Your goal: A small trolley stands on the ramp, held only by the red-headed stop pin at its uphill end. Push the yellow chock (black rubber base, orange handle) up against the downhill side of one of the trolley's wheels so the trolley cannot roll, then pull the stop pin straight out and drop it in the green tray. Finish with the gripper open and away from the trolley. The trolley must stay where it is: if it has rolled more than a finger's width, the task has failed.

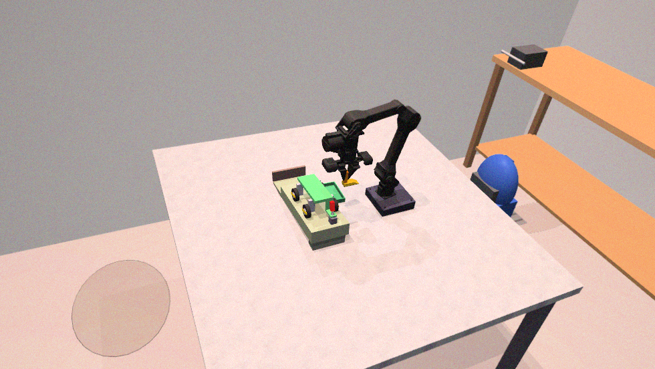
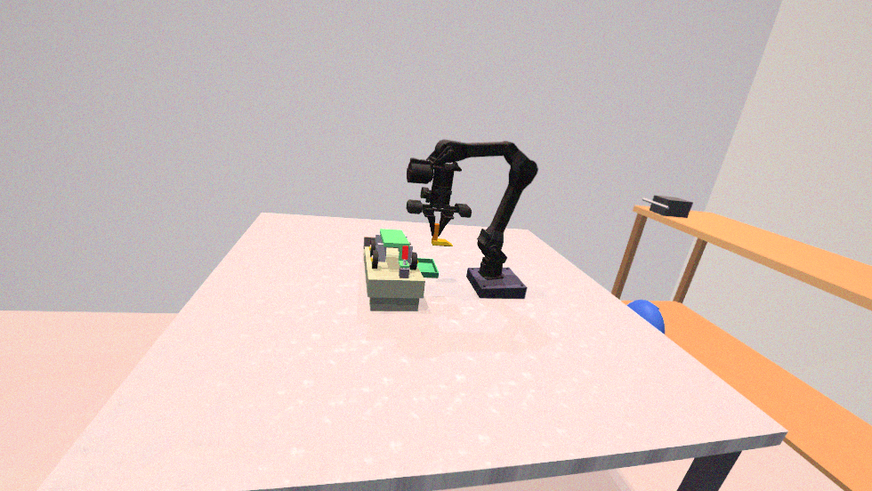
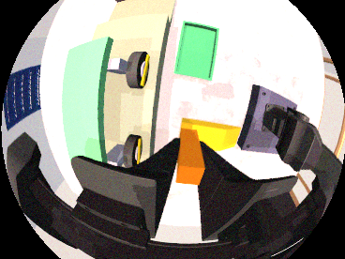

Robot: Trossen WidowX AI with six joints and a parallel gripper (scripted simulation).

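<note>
The red-headed stop pin lies 120 mm ahead of my gripper tip, 100 mm to the left of it and 30 mm below it. The rest, counted from my gripper tip: yellow chock (20 mm behind, 10 mm below); then trolley (120 mm ahead, 50 mm below, 20 mm to the right); then pale ramp block (120 mm below, 120 mm ahead, 20 mm to the right).
</note>
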